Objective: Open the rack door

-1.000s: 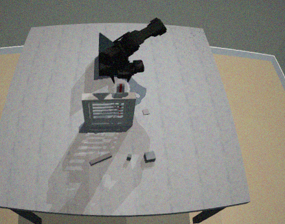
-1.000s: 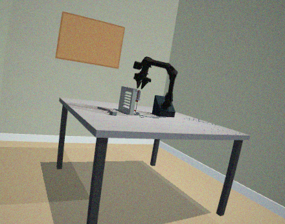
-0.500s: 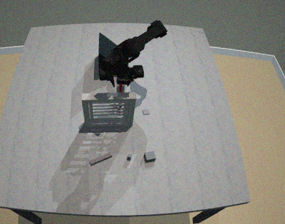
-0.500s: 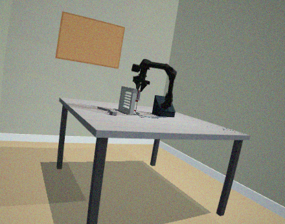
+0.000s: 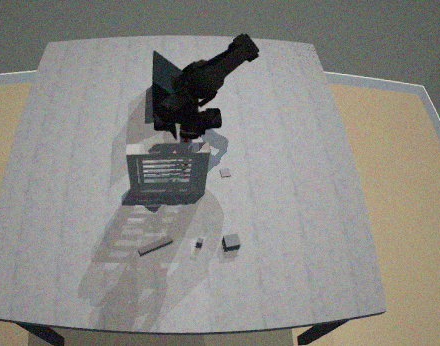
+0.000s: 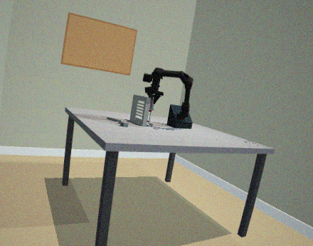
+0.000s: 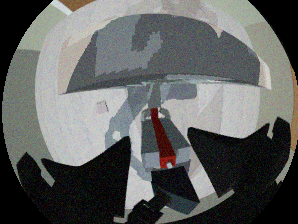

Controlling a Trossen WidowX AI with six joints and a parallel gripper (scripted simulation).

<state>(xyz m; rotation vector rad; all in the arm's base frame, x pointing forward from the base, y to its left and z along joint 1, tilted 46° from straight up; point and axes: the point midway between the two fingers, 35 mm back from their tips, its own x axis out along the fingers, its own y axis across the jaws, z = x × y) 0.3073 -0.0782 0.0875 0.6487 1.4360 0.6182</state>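
Now: the red upright handle 40 mm below my gripper tip and 10 mm behind it. Also, from my gripper tip: small pale tile: 170 mm below, 130 mm to the left, 10 mm ahead; then flat grey bar: 260 mm ahead, 160 mm below, 110 mm to the right.
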